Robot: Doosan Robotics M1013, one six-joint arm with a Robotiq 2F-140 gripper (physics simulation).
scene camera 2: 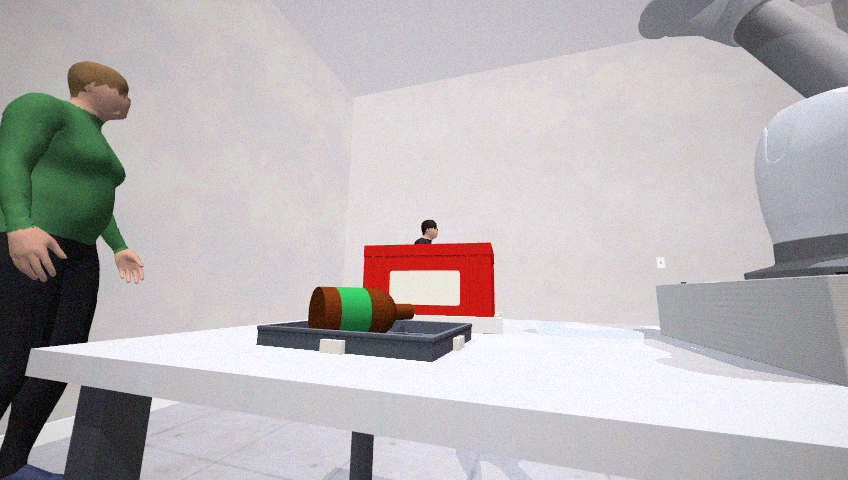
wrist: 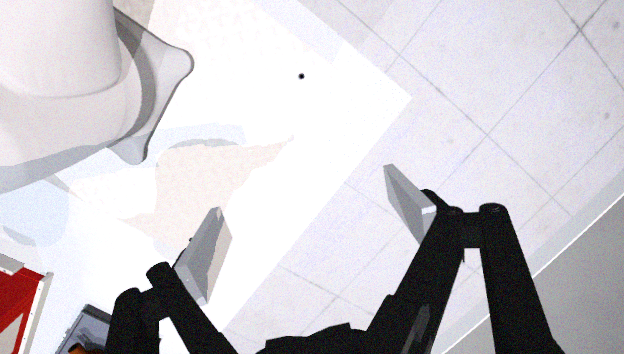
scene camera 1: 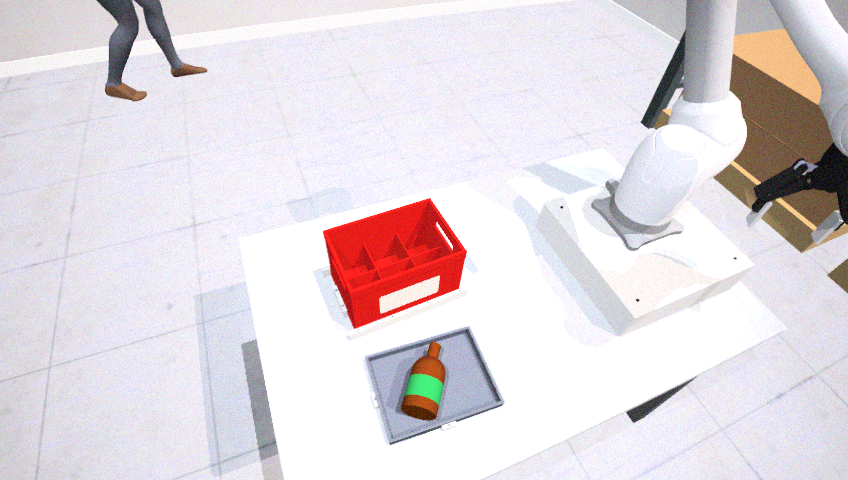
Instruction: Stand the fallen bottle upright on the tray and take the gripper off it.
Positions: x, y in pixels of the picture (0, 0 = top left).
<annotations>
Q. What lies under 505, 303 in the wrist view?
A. My gripper.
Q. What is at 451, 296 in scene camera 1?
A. A pale strip.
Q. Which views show my gripper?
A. The wrist view and scene camera 1 only.
</annotations>
